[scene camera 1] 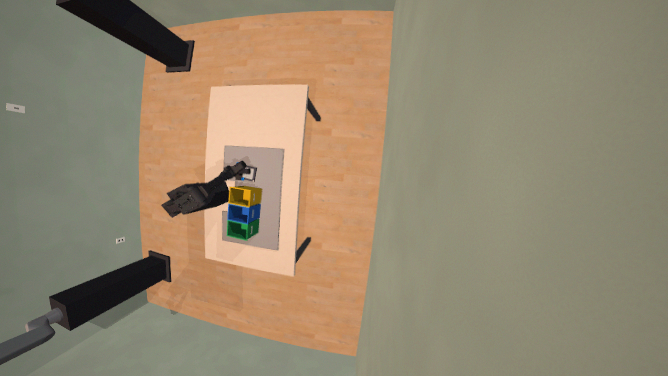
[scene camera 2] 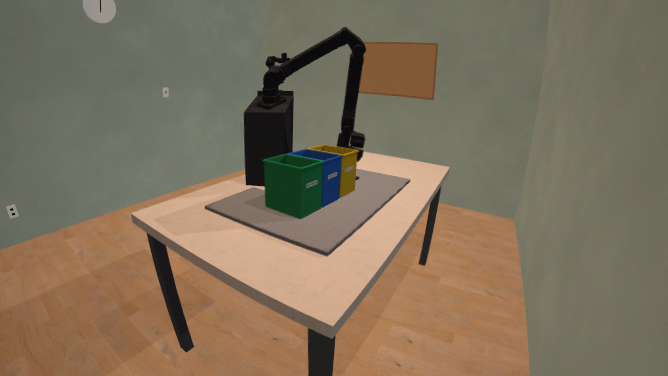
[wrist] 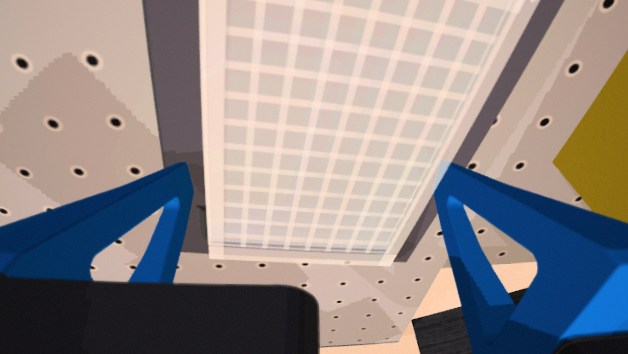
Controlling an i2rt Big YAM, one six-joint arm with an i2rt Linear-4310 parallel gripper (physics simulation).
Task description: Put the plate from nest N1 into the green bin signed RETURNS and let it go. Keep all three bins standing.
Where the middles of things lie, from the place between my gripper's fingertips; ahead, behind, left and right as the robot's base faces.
Now: the white gridded plate (wrist: 324, 136) 2 cm ahead of my hand. The rest, counted from my hand: yellow bin (scene camera 2: 349, 161) (8 cm ahead, 18 cm to the right, 7 cm above); then blue bin (scene camera 2: 331, 170) (8 cm ahead, 31 cm to the right, 7 cm above); then dark nest (wrist: 173, 41) (2 cm ahead, 1 cm below).
